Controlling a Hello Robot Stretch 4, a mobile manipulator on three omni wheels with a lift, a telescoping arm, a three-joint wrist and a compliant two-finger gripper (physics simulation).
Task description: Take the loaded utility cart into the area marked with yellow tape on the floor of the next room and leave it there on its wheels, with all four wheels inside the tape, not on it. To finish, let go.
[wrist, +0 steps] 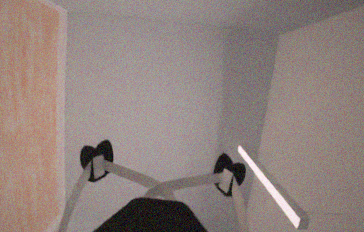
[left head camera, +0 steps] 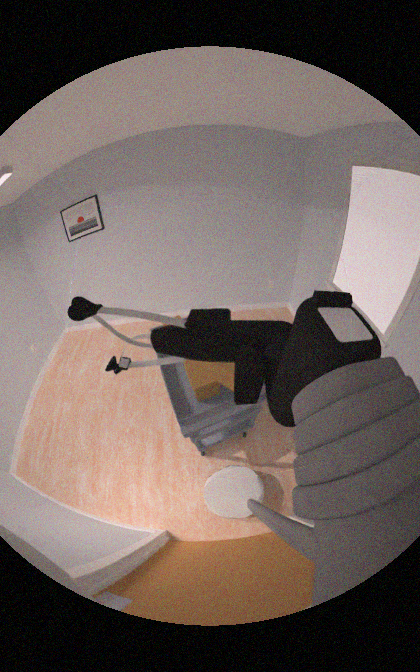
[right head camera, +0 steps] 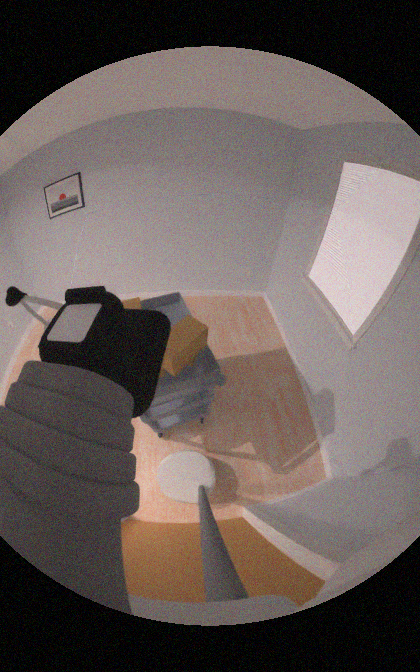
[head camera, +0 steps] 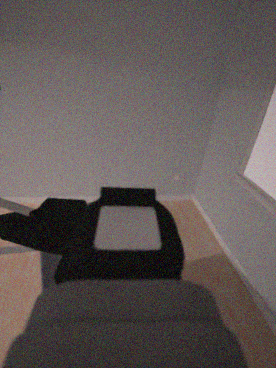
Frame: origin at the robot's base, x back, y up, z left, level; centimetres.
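Where they show: gripper, fingertip midpoint: [wrist: 164, 160].
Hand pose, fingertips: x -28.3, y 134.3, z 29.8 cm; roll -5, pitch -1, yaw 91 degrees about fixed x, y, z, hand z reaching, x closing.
Observation:
After its pixels a point has its place.
The blue-grey utility cart [left head camera: 220, 415] [right head camera: 200, 385] stands upright on the pale wood floor, largely hidden by my arm and wrist. A sliver of it [head camera: 49, 270] @(x -58.0, y 76.6, z 32.7 cm) shows in the head camera view. Brown boxes lie in its tray: a large box [right head camera: 187, 345] near the middle and another box [right head camera: 132, 302] at the far left; part of a box [left head camera: 215, 390] shows below my wrist. Two small wheels show at its near end. My gripper [left head camera: 101, 336] [wrist: 164, 160] @(x -28.3, y 134.3, z 29.8 cm) is open and empty, above and left of the cart, pointing left. The yellow tape does not show.
A white round disc [left head camera: 232, 490] [right head camera: 185, 475] is low in front of the cart. Wall ends [left head camera: 167, 536] [right head camera: 246, 511] flank the opening to the orange-brown floor [left head camera: 220, 575] [right head camera: 160, 555]. A window [left head camera: 380, 240] [right head camera: 367, 235] is in the right wall. A picture [left head camera: 82, 218] [right head camera: 65, 196] hangs far left.

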